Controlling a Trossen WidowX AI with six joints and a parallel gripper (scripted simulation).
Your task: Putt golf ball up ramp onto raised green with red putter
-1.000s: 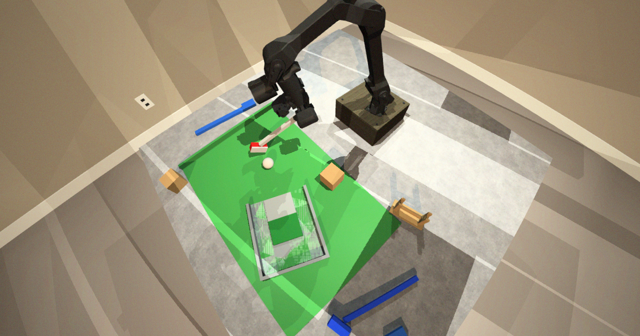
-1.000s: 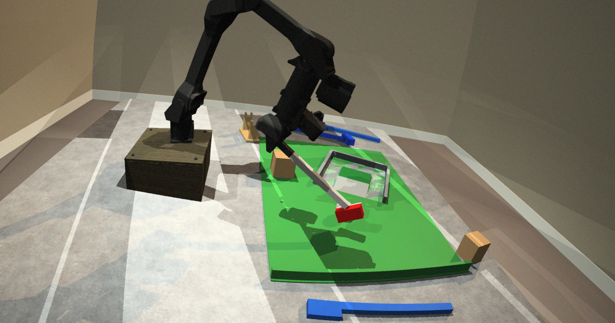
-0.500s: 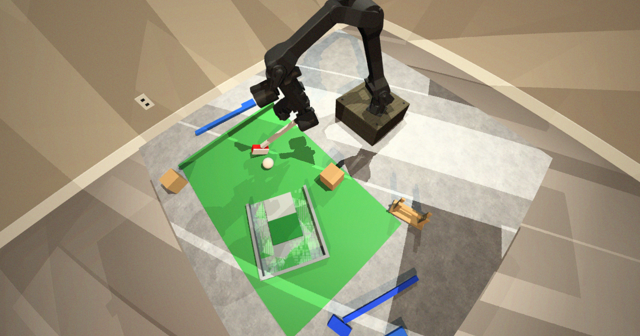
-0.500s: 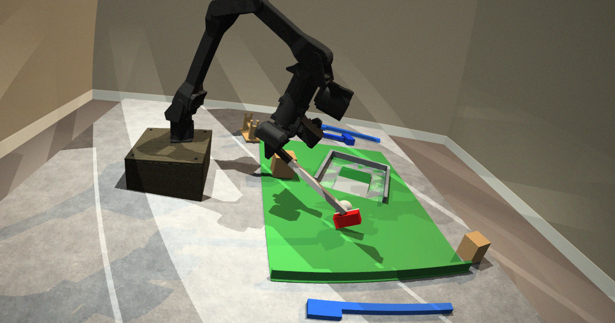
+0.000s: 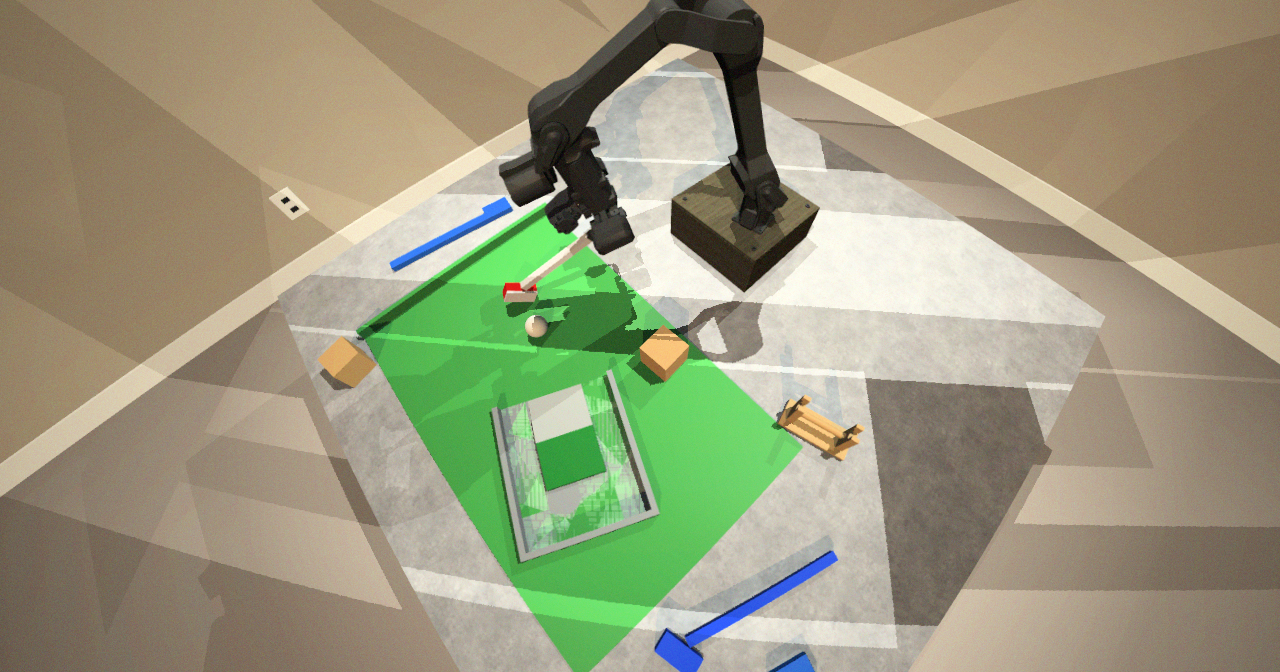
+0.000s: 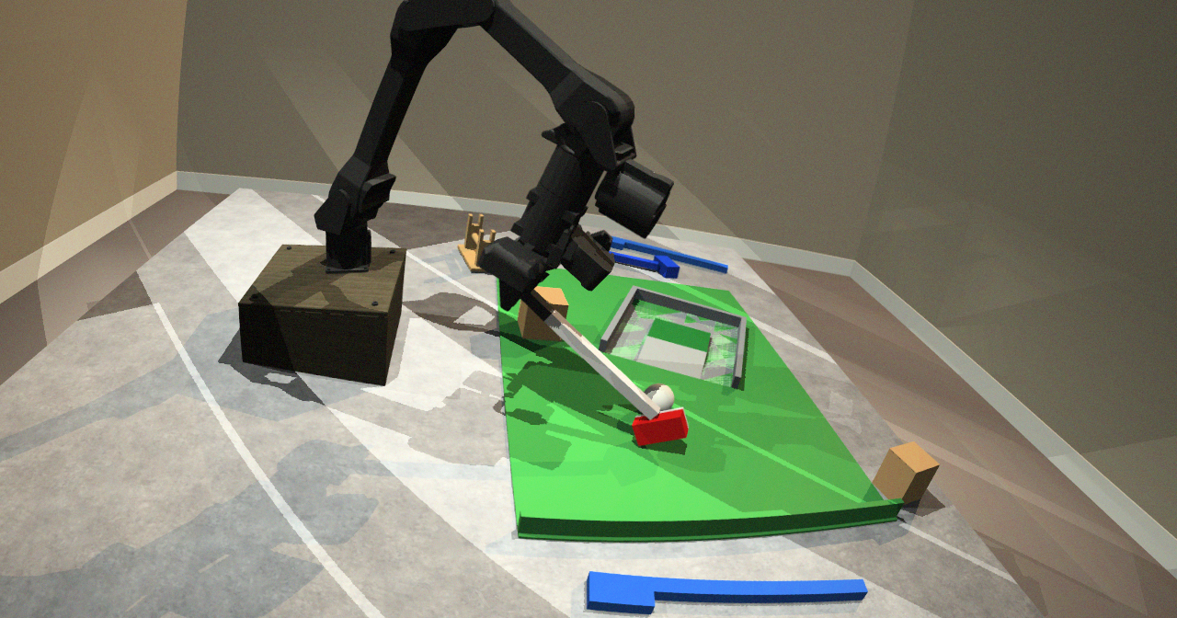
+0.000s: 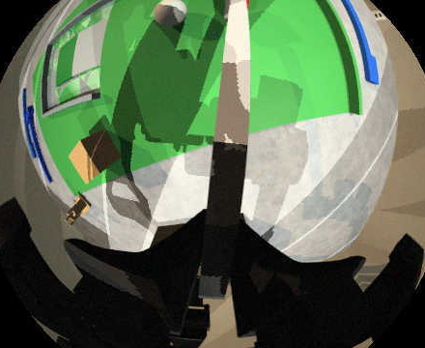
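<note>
The red putter is 9 cm ahead of my gripper tip, 6 cm to the right of it and 3 cm below it. Round my gripper tip: white golf ball (20 cm ahead, 5 cm to the right, 10 cm below); then wooden rack (7 cm ahead, 47 cm to the left, 9 cm below); then green mat (27 cm ahead, 5 cm to the left, 13 cm below).
</note>
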